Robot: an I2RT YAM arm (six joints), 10 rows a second.
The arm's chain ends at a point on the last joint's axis. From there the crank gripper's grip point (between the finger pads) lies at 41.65 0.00 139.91 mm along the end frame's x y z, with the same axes.
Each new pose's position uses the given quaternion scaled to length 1; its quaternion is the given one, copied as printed.
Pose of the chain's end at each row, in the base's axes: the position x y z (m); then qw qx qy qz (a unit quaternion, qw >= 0):
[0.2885 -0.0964 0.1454 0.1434 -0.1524 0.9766 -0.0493]
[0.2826 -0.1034 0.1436 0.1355 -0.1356 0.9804 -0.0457]
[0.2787 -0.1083 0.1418 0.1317 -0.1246 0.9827 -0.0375]
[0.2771 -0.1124 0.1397 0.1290 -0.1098 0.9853 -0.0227]
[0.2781 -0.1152 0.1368 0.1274 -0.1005 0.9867 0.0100]
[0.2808 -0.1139 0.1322 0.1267 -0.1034 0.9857 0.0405]
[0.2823 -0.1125 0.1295 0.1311 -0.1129 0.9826 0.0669]
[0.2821 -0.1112 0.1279 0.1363 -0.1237 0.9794 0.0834]
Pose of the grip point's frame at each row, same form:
[0.2918 -0.1167 0.0009 0.1434 -0.1524 0.9766 -0.0493]
[0.2829 -0.1224 -0.0011 0.1355 -0.1356 0.9804 -0.0457]
[0.2773 -0.1246 -0.0033 0.1317 -0.1246 0.9827 -0.0375]
[0.2741 -0.1240 -0.0058 0.1290 -0.1098 0.9853 -0.0227]
[0.2735 -0.1170 -0.0091 0.1274 -0.1005 0.9867 0.0100]
[0.2752 -0.1071 -0.0135 0.1267 -0.1034 0.9857 0.0405]
[0.2771 -0.0985 -0.0157 0.1311 -0.1129 0.9826 0.0669]
[0.2777 -0.0928 -0.0168 0.1363 -0.1237 0.9794 0.0834]

